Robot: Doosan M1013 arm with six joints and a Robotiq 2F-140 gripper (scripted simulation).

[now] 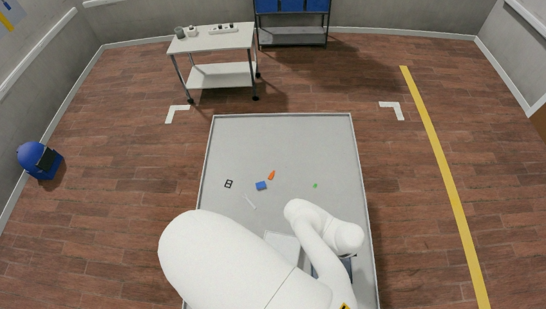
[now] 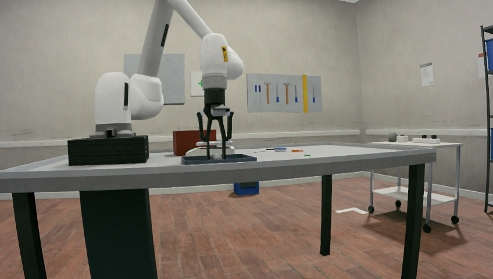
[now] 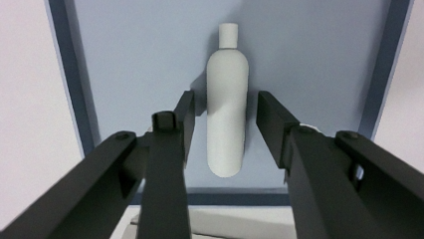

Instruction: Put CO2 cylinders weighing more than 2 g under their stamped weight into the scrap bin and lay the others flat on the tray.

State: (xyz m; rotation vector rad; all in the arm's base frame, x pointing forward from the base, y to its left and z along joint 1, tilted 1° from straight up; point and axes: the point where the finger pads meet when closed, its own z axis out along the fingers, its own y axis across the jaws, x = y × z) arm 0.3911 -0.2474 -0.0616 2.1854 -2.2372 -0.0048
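The blue-grey tray is 3 cm below my hand. Also, from my hand: grey CO2 cylinder: 2 cm to the right, 3 cm below; then scale platform: 4 cm ahead, 23 cm to the left, 1 cm above; then scale: 3 cm ahead, 24 cm to the left, 1 cm below.
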